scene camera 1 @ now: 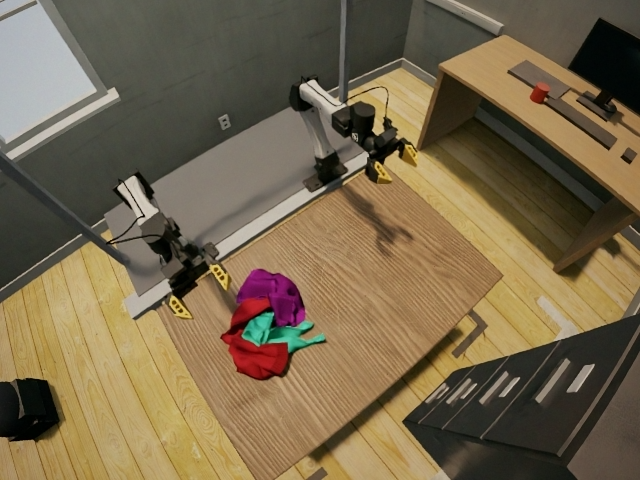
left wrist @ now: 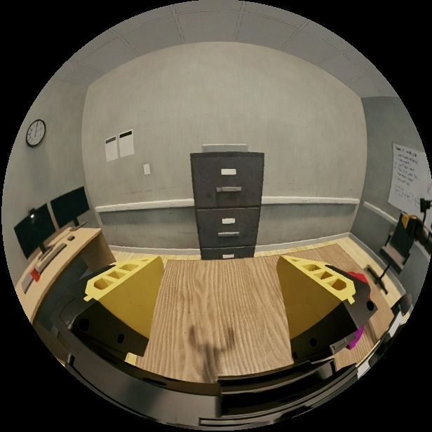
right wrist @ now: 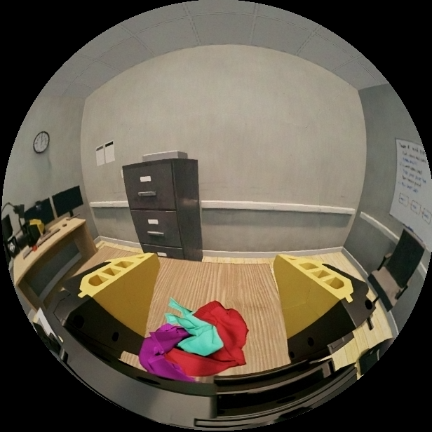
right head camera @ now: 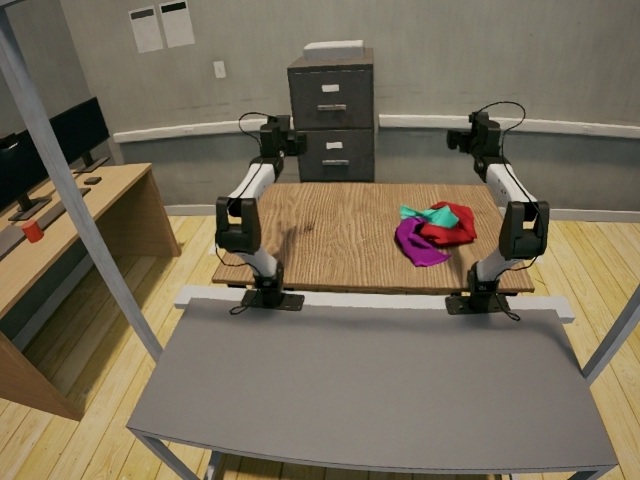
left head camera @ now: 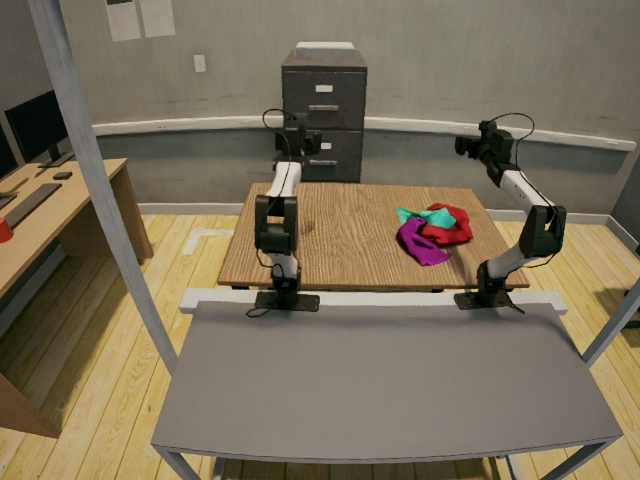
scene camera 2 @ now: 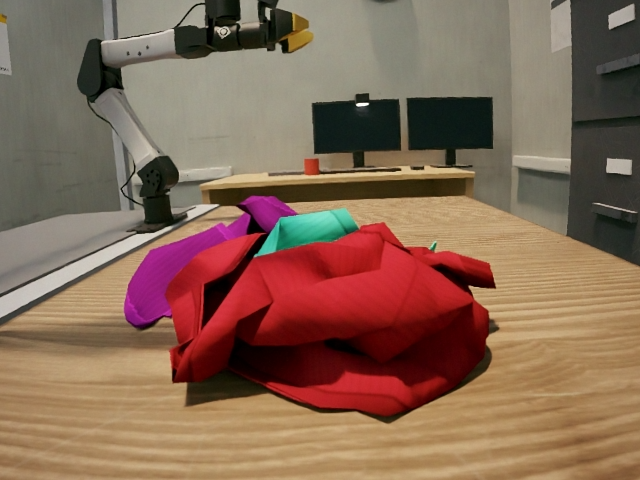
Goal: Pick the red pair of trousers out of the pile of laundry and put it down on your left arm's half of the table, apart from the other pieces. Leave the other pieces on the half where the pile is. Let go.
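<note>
The red trousers (left head camera: 460,232) (right head camera: 465,229) (scene camera 1: 261,361) (scene camera 2: 361,299) (right wrist: 235,332) lie crumpled in the pile on the right half of the table in the head views. A teal piece (left head camera: 439,218) (right head camera: 443,217) (scene camera 1: 260,329) (scene camera 2: 312,227) (right wrist: 202,340) lies partly on top of them. A purple piece (left head camera: 418,245) (right head camera: 417,245) (scene camera 1: 279,294) (scene camera 2: 170,266) (right wrist: 159,350) lies against them, nearer the arm bases. My left gripper (scene camera 1: 395,164) (left wrist: 219,263) is open and empty, high above the table. My right gripper (scene camera 1: 200,293) (right wrist: 216,261) is open and empty, above and behind the pile.
The wooden table (left head camera: 346,232) (right head camera: 346,232) (scene camera 1: 361,310) stands before both arms. A dark filing cabinet (left head camera: 324,118) (right head camera: 330,121) (left wrist: 227,197) stands beyond its far edge. A desk (left head camera: 77,191) (scene camera 1: 516,103) with monitors and a red cup (scene camera 1: 539,93) (scene camera 2: 311,166) stands to one side.
</note>
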